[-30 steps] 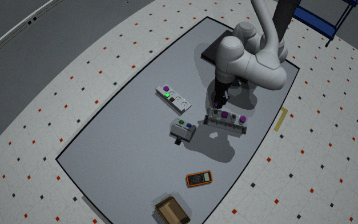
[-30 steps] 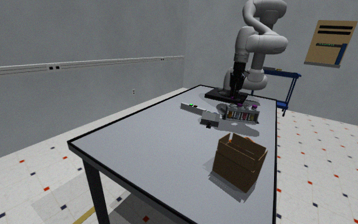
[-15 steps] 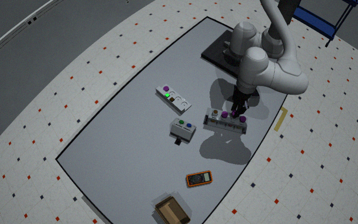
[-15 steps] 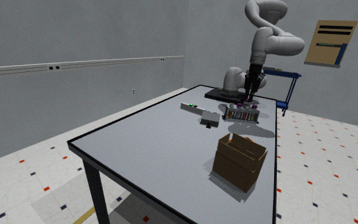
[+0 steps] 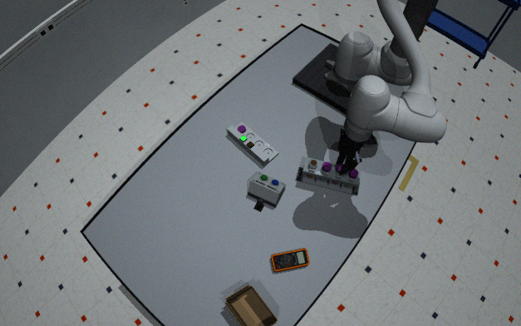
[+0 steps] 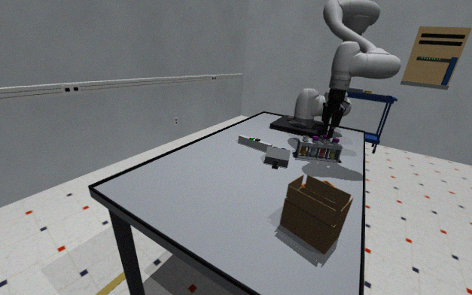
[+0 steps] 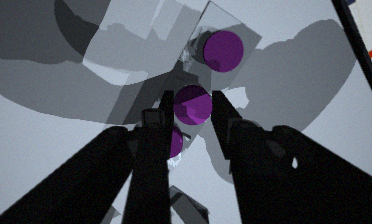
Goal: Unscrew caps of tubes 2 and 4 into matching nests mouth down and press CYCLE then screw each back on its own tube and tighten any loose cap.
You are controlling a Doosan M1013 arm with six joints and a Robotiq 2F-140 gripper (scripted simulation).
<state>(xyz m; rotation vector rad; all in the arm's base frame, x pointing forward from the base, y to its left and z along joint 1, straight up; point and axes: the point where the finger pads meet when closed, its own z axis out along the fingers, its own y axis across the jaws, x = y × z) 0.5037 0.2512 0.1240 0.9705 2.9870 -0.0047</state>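
Right now the purple cap is 50 mm to the right of my hand, 50 mm below it and 20 mm ahead of it. The rest, counted from my hand: green key: 210 mm to the right, 180 mm ahead, 100 mm below; then blue key: 170 mm to the right, 170 mm ahead, 100 mm below; then key housing: 190 mm to the right, 190 mm ahead, 110 mm below.
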